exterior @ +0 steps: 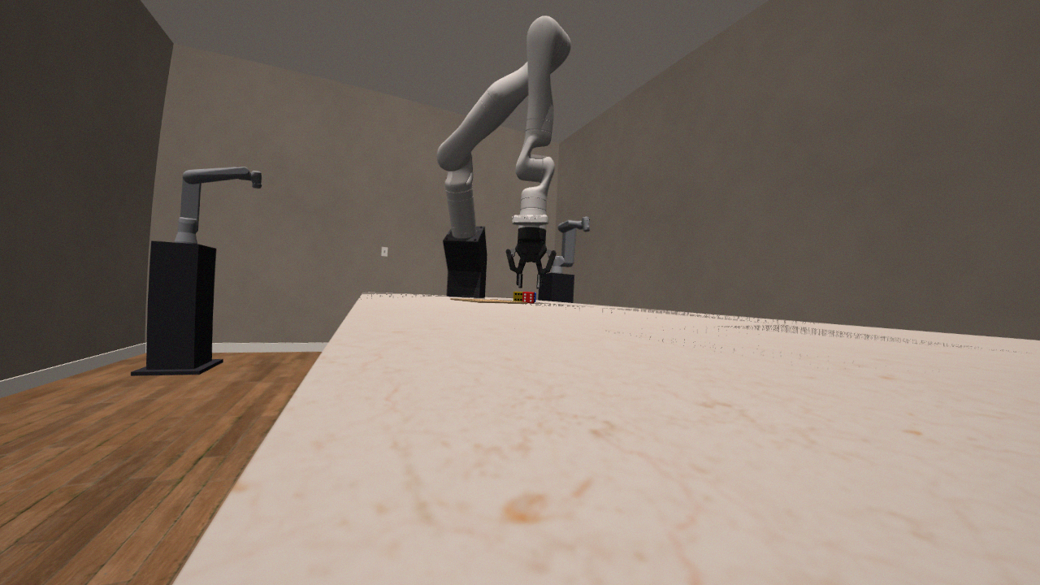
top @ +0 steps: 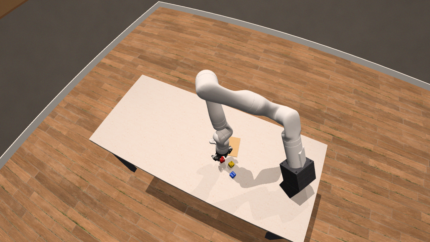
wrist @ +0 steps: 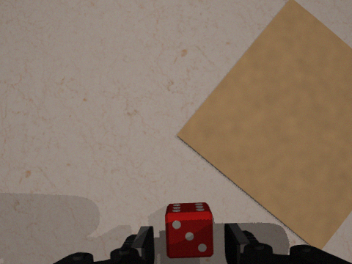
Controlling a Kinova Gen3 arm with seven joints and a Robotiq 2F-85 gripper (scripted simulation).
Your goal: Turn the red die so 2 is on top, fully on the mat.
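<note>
Now: hand 40 mm above the red die. Also, from my hand: blue die (100 mm behind, 60 mm to the left, 40 mm below); yellow die (70 mm behind, 40 mm below); tan mat (120 mm to the right, 50 mm below).
</note>
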